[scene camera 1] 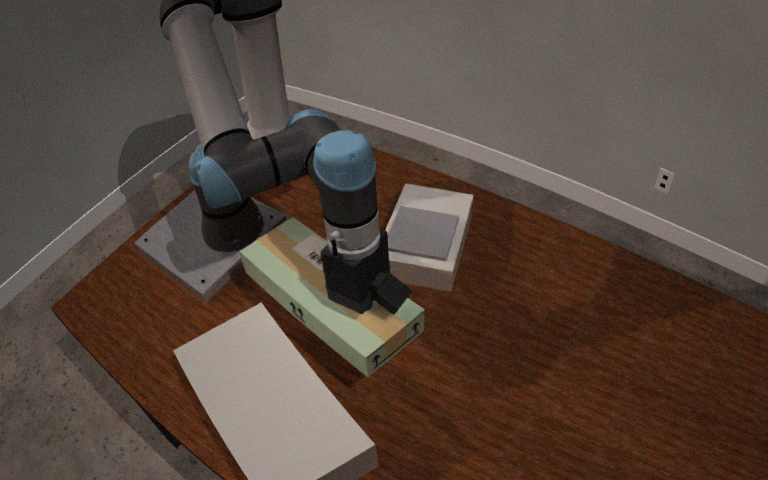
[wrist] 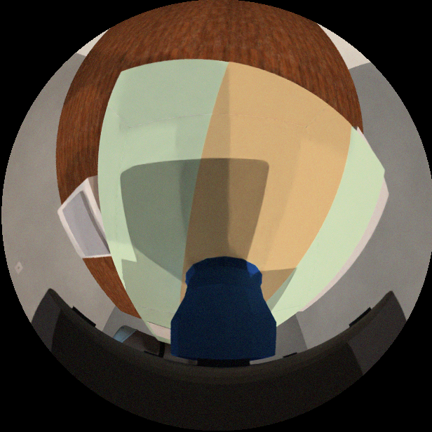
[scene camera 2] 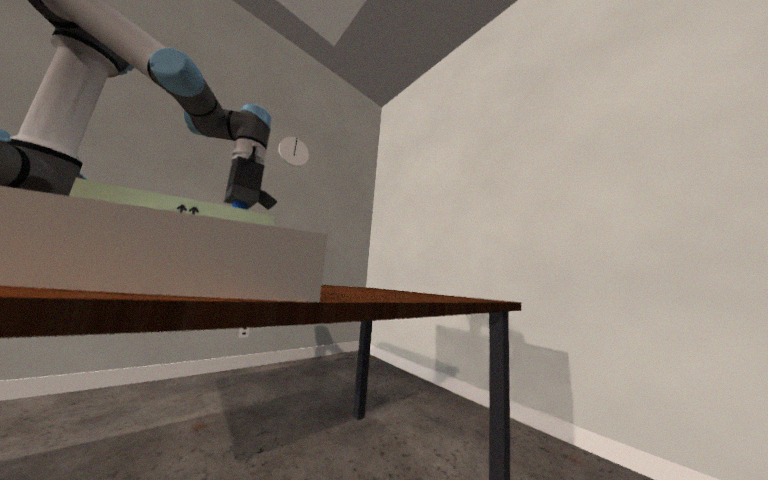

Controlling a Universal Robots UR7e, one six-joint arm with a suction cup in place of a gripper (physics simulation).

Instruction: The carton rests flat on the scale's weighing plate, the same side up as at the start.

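Seen in the pictures: arm's base, link origin: (scene camera 1: 232, 228).
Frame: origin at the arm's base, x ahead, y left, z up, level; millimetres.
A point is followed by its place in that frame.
The carton (scene camera 1: 305, 277) @[x 340, y -123, z 142 mm] (scene camera 2: 141, 198) @[x 282, y -156, z 125 mm] (wrist: 150, 140) is long, pale green with a tan strip and a white label on top. Its printed arrows point up. It hangs roughly level above the table, and its upper part shows over the white block in scene camera 2. My gripper's blue suction cup (scene camera 1: 368, 307) (scene camera 2: 240, 204) (wrist: 223, 305) is on the carton's top, towards the end away from the label. The scale (scene camera 1: 433, 195) @[x 364, y 291, z 28 mm] (wrist: 75, 197) is a white box with a grey weighing plate (scene camera 1: 424, 232) @[x 412, y 160, z 45 mm] (wrist: 82, 225); it stands beside the carton, behind my wrist in scene camera 1.
A large white block (scene camera 1: 271, 396) @[x 396, y -317, z 66 mm] (scene camera 2: 169, 254) @[x 346, y -419, z 14 mm] stands on the wooden table (scene camera 1: 538, 339) @[x 718, y 79, z -32 mm] (scene camera 2: 396, 297) @[x 796, y -372, z -33 mm], on the carton's other side from the scale. The arm's grey base plate (scene camera 1: 164, 249) @[x -111, y -142, z -1 mm] lies near the carton's label end. Walls stand beyond the table.
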